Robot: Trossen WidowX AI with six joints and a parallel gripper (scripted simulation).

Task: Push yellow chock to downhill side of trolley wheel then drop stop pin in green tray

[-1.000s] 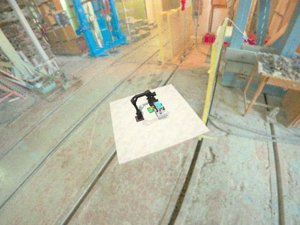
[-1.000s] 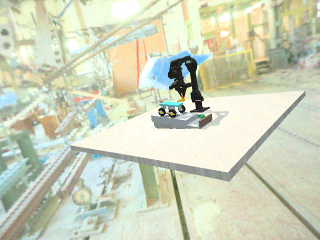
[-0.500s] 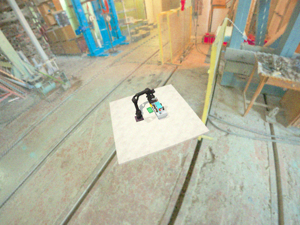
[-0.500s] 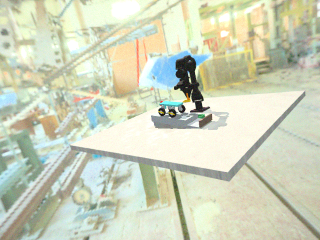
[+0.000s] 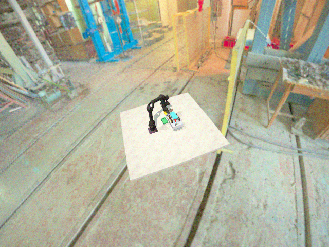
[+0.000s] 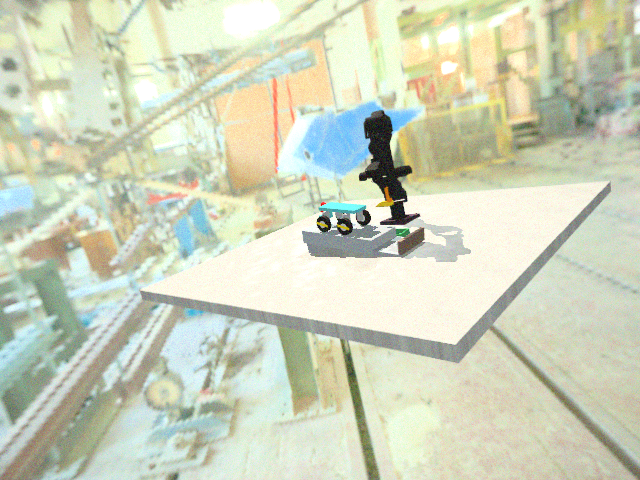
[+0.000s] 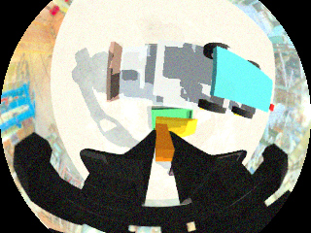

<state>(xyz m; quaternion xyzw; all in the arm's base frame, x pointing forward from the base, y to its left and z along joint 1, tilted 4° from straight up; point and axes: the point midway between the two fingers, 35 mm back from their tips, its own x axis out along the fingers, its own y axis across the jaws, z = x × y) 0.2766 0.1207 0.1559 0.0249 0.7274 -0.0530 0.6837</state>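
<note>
The red-headed stop pin lies 27 cm to the right of my gripper tip, 4 cm ahead of it and 2 cm below it. From my gripper tip the other things lie so: trolley: 16 cm to the right, 7 cm ahead, 4 cm below; brown block: 13 cm below, 11 cm to the left, 10 cm ahead; yellow chock: 2 cm to the right, 1 cm below.
</note>
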